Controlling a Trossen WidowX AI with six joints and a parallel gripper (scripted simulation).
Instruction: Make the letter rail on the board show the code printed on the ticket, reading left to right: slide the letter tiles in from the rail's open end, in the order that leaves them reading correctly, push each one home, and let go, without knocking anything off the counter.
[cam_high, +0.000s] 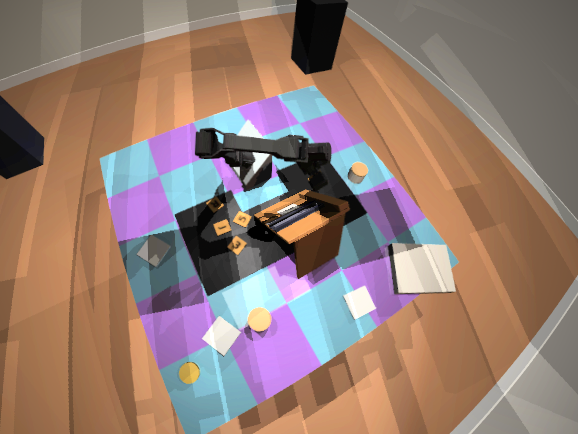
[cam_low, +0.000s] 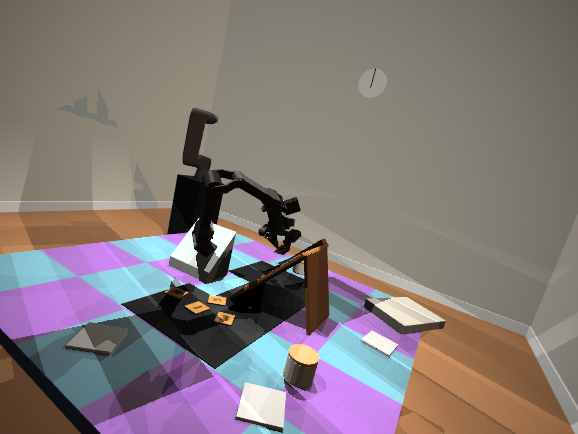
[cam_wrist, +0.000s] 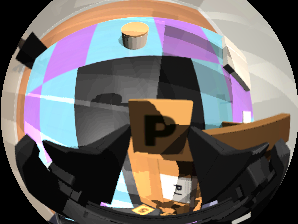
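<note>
Now: gripper tip 5 cm short of the white ticket, 14 cm to the left of it and 7 cm above it. Also, from my gripper tip: black mat: 4 cm behind, 18 cm to the right, 17 cm below; letter tile: 4 cm behind, 40 cm to the right, 16 cm below; orange letter tile marked p: right at my gripper tip.
</note>
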